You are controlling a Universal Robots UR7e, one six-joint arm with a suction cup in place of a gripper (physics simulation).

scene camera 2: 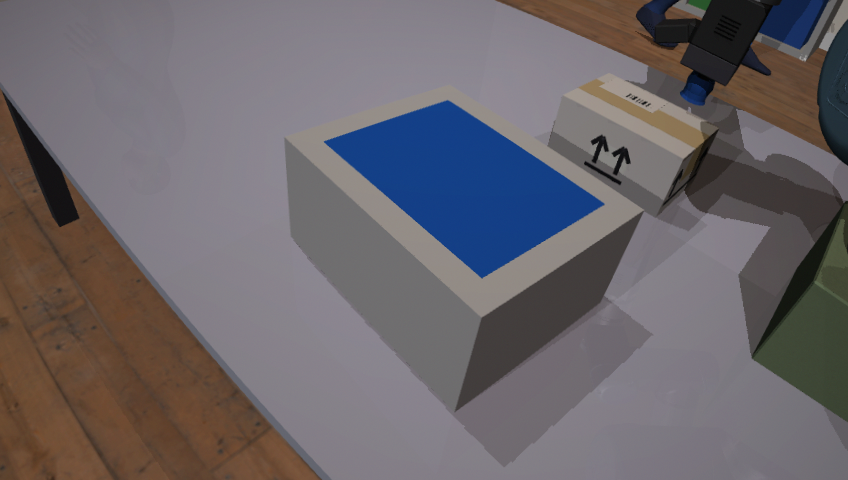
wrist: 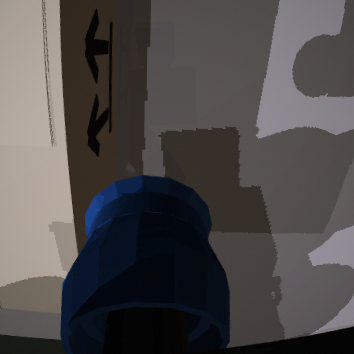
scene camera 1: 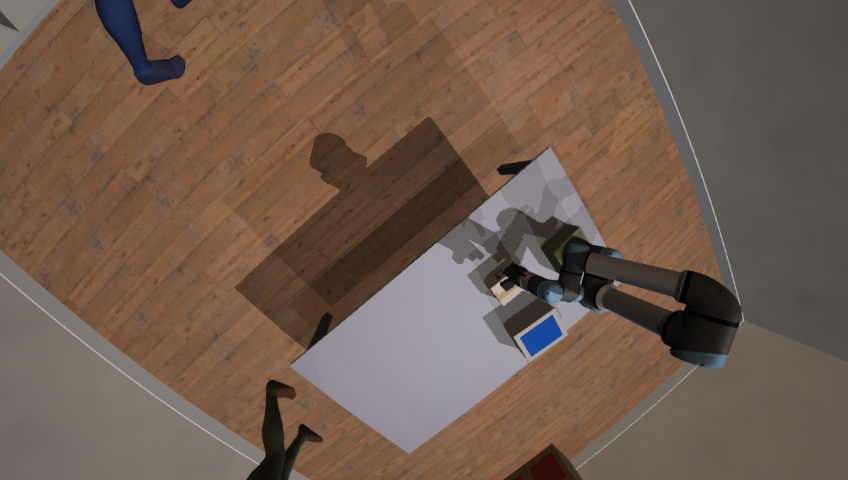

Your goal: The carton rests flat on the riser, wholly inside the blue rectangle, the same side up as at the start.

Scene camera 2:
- suction cup: 696, 90
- riser: 468, 244, on the table
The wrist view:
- suction cup: 147, 245
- carton: 64, 64, on the table
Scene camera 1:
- riser: 537, 328
